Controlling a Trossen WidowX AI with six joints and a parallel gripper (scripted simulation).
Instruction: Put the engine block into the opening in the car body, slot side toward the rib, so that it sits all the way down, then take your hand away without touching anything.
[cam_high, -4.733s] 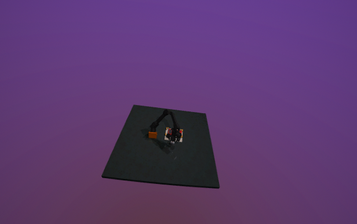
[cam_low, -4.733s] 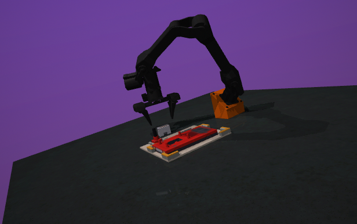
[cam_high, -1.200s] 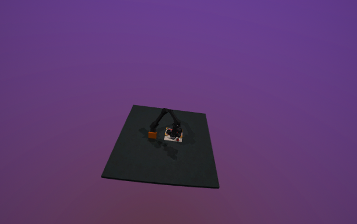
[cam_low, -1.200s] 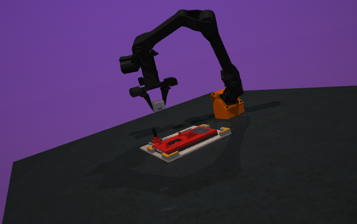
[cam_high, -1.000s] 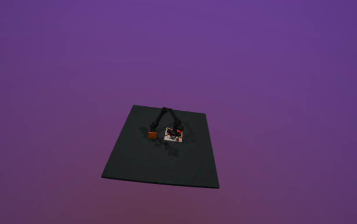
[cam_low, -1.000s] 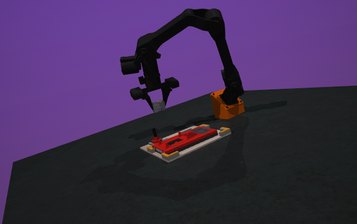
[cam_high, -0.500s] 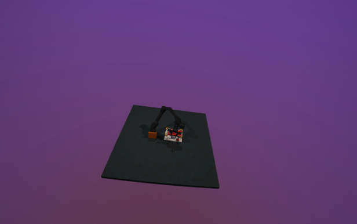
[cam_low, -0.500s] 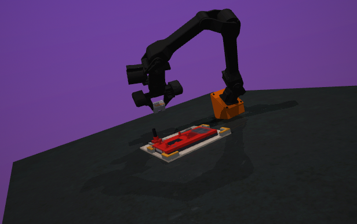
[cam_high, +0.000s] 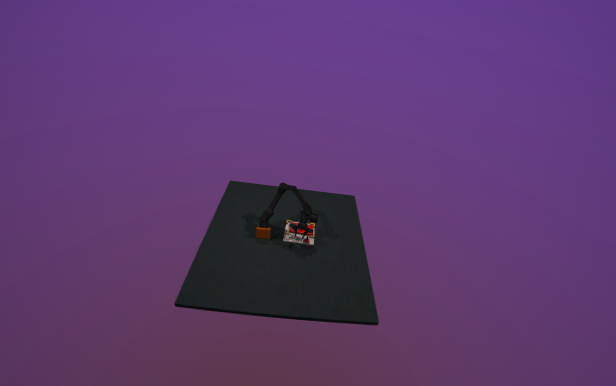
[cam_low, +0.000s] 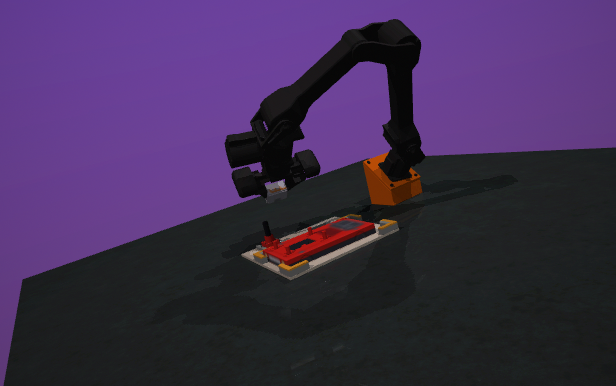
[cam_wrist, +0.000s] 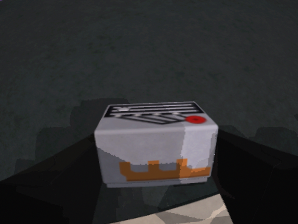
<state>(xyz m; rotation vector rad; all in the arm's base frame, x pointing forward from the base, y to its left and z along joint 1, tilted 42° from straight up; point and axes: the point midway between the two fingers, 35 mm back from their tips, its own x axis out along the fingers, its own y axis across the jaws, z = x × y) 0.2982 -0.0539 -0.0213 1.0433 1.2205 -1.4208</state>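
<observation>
My gripper tip is 70 mm short of the dark upright peg, 80 mm to the right of it and 60 mm above it. Also, from my gripper tip: engine block: right at my gripper tip; cream base plate: 10 mm ahead, 170 mm to the left, 90 mm below.
</observation>
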